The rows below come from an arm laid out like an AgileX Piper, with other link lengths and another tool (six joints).
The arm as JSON. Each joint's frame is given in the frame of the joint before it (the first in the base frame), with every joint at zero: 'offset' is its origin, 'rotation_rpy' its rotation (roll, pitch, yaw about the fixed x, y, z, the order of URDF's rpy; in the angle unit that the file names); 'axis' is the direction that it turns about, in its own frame. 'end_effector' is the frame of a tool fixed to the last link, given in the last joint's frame.
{
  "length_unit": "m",
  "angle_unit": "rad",
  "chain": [
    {
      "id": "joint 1",
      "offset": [
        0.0,
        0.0,
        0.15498
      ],
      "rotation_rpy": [
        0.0,
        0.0,
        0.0
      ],
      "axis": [
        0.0,
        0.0,
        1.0
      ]
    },
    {
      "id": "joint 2",
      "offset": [
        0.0,
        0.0,
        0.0
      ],
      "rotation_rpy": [
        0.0,
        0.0,
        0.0
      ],
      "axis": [
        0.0,
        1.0,
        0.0
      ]
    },
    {
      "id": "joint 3",
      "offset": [
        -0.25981,
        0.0,
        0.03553
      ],
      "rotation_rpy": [
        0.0,
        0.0,
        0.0
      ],
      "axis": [
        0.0,
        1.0,
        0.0
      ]
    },
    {
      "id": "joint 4",
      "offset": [
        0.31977,
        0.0,
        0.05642
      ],
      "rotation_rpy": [
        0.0,
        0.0,
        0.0
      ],
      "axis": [
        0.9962,
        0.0,
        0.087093
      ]
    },
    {
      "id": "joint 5",
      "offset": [
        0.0,
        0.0,
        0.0
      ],
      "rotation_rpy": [
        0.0,
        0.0,
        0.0
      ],
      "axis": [
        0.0,
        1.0,
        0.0
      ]
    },
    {
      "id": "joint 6",
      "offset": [
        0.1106,
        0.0,
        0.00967
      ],
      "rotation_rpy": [
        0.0,
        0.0,
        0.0
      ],
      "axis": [
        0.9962,
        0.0,
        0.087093
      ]
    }
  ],
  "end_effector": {
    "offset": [
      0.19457,
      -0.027,
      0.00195
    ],
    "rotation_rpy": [
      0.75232,
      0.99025,
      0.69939
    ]
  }
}
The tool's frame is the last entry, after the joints.
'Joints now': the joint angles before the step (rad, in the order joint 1, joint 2, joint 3, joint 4, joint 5, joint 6). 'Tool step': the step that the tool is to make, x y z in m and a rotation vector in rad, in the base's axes. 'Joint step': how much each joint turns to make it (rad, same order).
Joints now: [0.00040 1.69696 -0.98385 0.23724 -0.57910 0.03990]
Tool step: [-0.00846 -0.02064 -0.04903 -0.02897 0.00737 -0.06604]
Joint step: [-0.00001 0.10173 0.05203 0.05727 -0.15938 -0.04618]
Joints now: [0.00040 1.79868 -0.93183 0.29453 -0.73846 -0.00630]
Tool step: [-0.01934 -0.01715 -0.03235 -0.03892 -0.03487 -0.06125]
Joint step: [0.00581 0.08772 0.07117 0.03484 -0.20676 -0.01408]
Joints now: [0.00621 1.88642 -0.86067 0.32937 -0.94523 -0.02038]
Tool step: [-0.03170 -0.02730 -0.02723 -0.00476 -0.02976 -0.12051]
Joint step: [0.02213 0.07517 0.06170 0.12481 -0.18446 -0.01292]
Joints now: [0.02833 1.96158 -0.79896 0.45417 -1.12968 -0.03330]
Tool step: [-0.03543 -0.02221 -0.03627 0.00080 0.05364 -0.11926]
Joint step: [0.03347 0.04670 0.04689 0.15394 -0.06639 -0.03747]
